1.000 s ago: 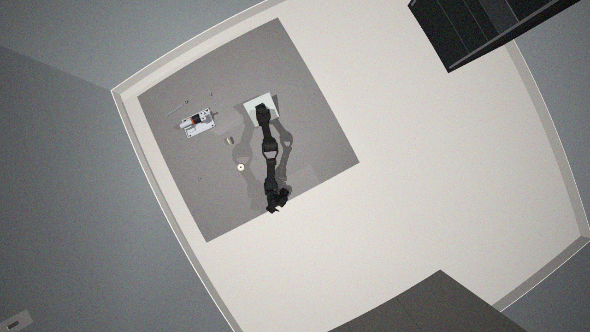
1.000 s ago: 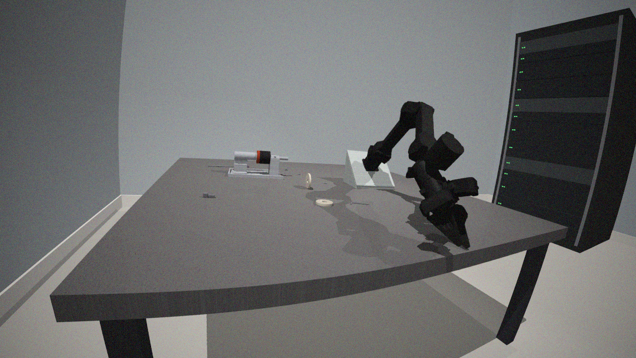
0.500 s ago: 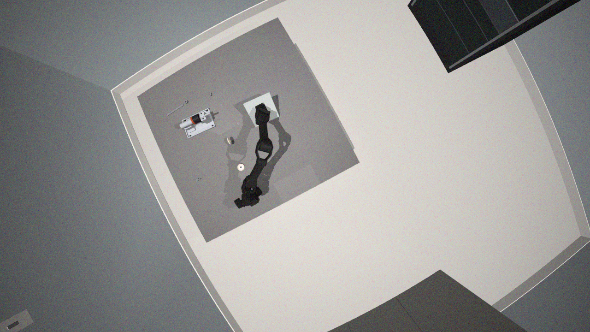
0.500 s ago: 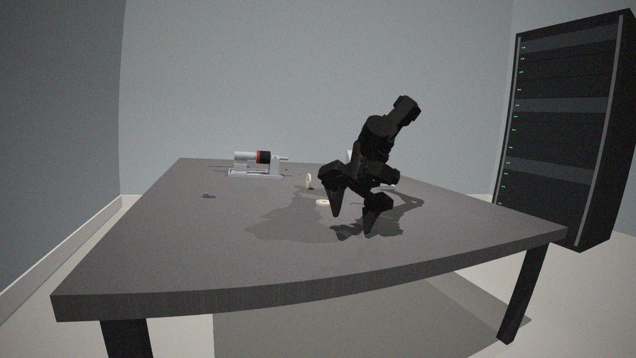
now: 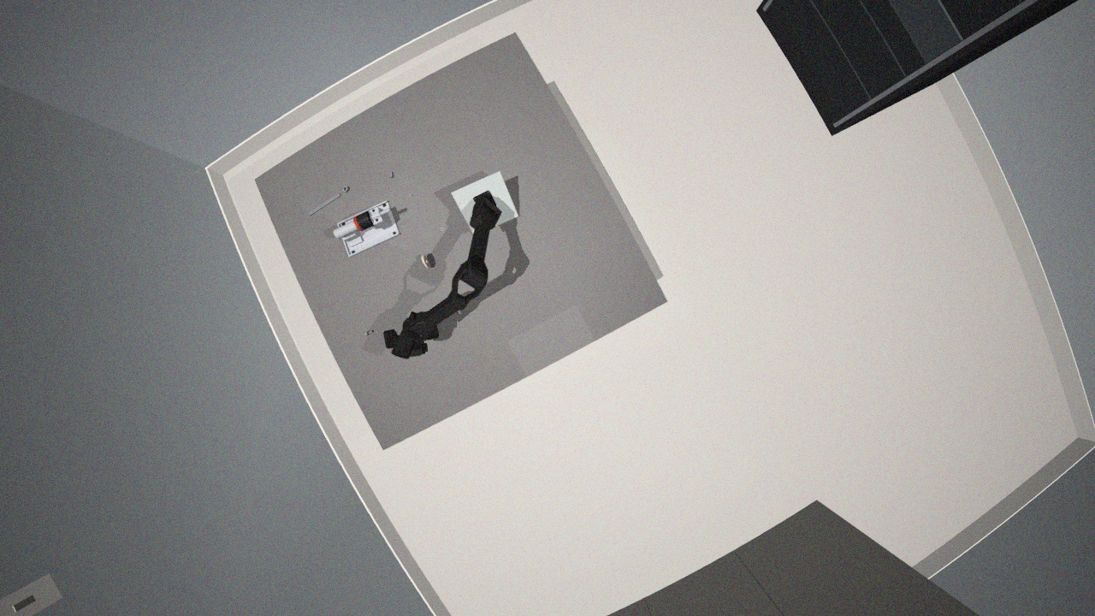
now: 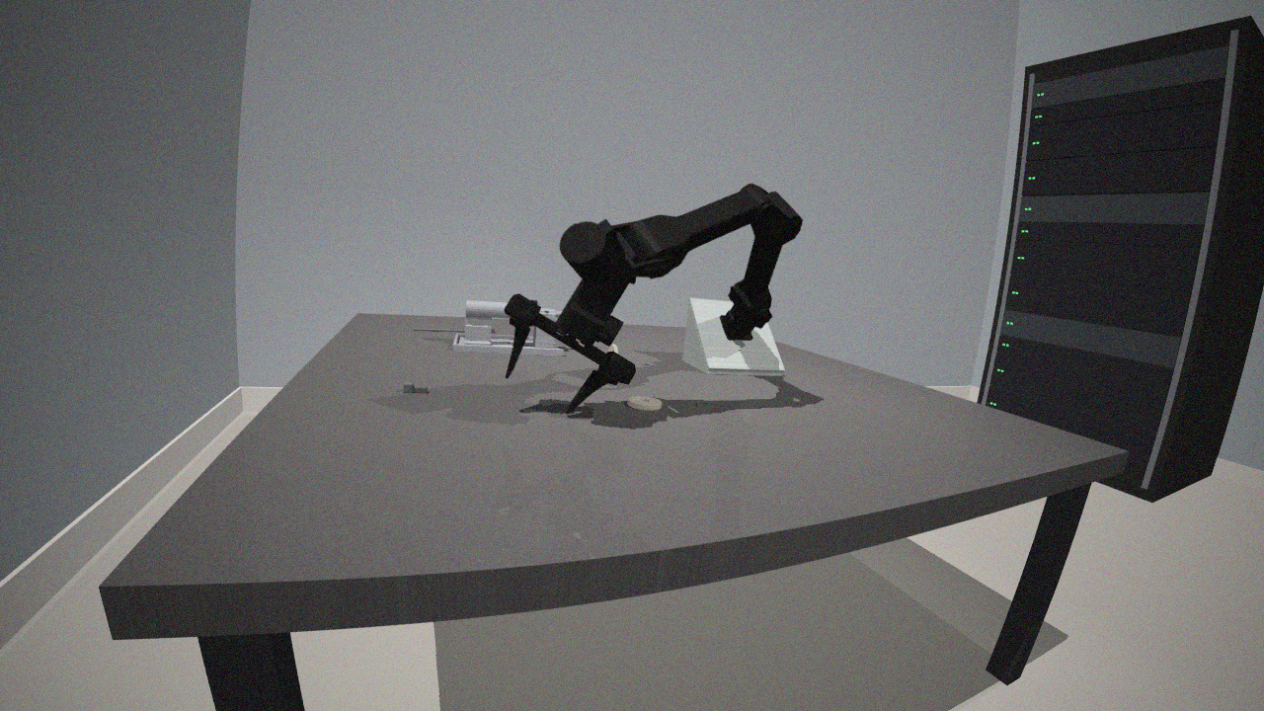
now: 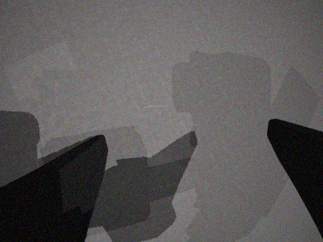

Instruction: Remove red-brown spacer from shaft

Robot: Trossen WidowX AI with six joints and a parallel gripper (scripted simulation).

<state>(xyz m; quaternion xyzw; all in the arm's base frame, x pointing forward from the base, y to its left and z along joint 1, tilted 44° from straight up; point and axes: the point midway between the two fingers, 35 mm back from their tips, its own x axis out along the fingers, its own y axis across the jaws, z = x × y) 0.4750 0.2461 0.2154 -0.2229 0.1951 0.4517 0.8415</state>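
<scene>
Now: gripper tip 6 cm past the pale shaft, 48 cm to the left of it and 5 cm below it. Also, from my gripper tip: small grey part: 16 cm ahead, 10 cm to the right, 2 cm below; then red-brown spacer: 2 cm behind, 48 cm to the right, 5 cm above; then cream disc: 18 cm behind, 25 cm to the right.
</scene>
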